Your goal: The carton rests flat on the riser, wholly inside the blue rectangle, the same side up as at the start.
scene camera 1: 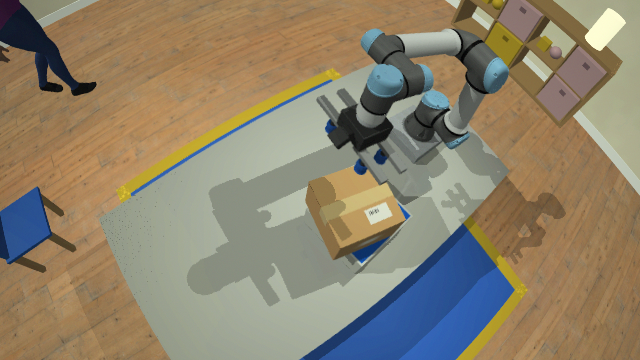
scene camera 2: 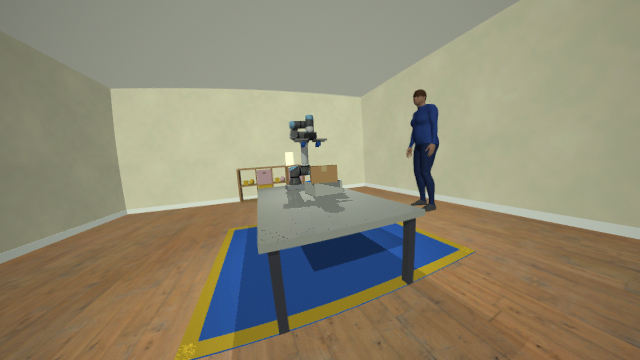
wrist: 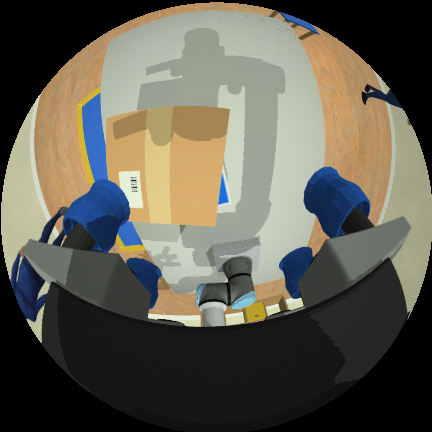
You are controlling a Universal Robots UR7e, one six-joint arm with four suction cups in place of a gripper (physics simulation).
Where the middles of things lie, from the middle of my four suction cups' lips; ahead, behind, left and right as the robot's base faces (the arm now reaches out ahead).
Scene:
Now: suction cup 270 mm above the brown cardboard carton [scene camera 1: 351,211], 100 mm to the right of it and 20 mm short of it. Also, from my suction cup: riser [scene camera 1: 354,261]: 410 mm below, 100 mm to the left, 30 mm behind.

